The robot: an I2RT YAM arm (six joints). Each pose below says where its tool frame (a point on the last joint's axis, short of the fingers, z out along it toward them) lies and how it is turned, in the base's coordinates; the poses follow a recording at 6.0 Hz.
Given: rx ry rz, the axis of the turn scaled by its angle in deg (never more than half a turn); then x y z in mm.
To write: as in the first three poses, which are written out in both.
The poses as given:
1: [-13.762, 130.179, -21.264, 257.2, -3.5, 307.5]
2: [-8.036, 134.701, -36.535, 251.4, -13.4, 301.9]
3: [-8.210, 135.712, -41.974, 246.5, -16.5, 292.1]
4: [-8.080, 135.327, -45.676, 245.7, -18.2, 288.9]
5: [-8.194, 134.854, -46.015, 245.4, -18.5, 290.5]
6: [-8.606, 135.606, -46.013, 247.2, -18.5, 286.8]
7: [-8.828, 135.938, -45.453, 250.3, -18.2, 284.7]
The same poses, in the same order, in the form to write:
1: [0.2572, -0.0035, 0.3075, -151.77, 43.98, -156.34]
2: [0.2514, -0.0134, 0.3019, -143.20, 36.54, -160.64]
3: [0.2465, -0.0165, 0.2921, -139.68, 33.56, -160.44]
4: [0.2457, -0.0182, 0.2889, -136.84, 32.42, -160.05]
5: [0.2454, -0.0185, 0.2905, -136.31, 32.62, -159.67]
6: [0.2472, -0.0185, 0.2868, -136.69, 31.88, -159.80]
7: [0.2503, -0.0182, 0.2847, -137.24, 31.77, -159.85]
